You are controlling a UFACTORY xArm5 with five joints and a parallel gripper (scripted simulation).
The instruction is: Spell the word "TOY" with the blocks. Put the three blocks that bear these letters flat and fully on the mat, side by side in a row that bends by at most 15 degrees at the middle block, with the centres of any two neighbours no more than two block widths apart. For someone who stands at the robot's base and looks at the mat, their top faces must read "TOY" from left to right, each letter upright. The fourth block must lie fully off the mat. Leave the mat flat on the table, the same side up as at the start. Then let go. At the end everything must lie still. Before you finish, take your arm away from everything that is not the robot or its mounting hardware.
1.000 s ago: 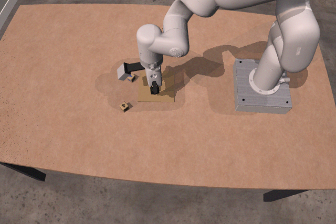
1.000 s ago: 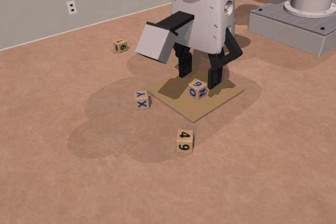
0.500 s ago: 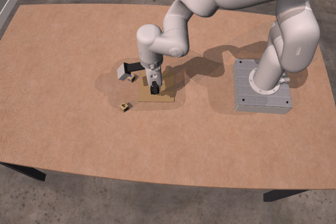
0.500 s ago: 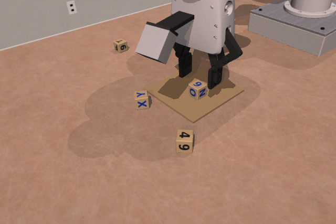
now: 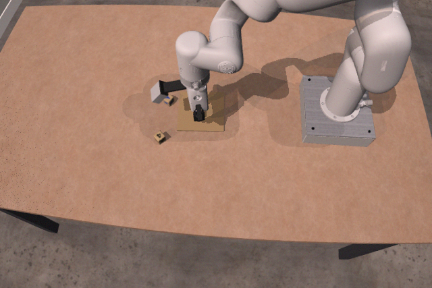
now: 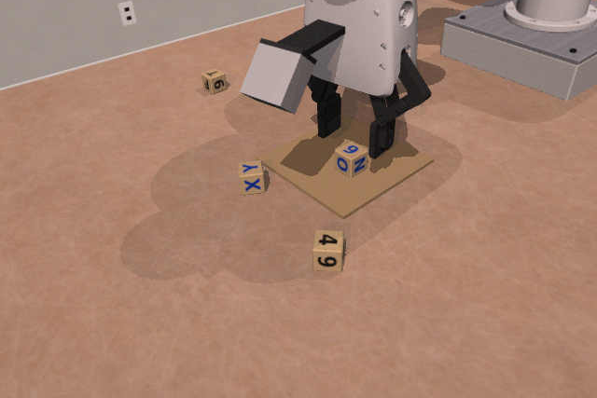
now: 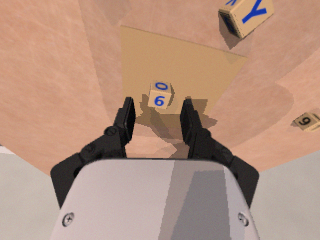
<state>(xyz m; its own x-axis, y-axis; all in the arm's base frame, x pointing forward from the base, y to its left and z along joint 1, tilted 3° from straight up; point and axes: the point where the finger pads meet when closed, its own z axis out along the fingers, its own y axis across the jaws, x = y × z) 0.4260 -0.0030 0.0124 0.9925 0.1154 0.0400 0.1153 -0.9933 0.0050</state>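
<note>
Right now the O block is 40 mm below my hand. Round my hand: tan mat (50 mm below, 20 mm to the right, 10 mm behind); T block (280 mm to the right, 40 mm below, 20 mm behind).
</note>
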